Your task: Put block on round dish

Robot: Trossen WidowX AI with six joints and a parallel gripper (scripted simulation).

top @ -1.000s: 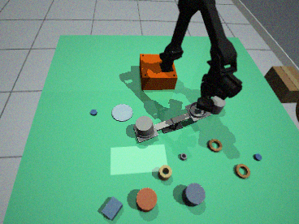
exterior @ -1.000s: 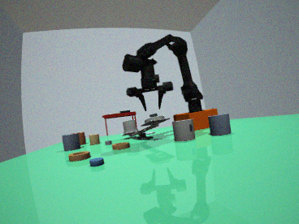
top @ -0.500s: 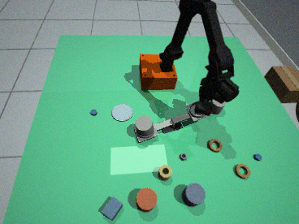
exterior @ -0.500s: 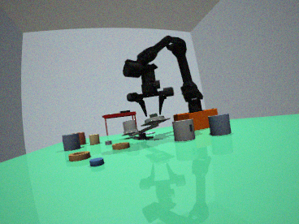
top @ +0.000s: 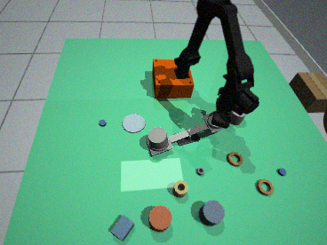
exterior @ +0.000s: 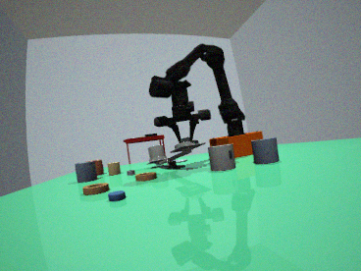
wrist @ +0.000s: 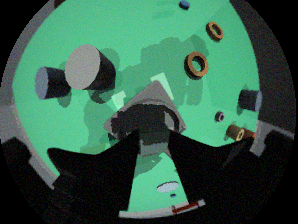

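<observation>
My gripper tip is now 8 cm past the round grey dish, 34 cm to the left of it and 8 cm above it. The rest, counted from my gripper tip: orange cylinder (34 cm ahead, 29 cm to the right, 5 cm below).
</observation>
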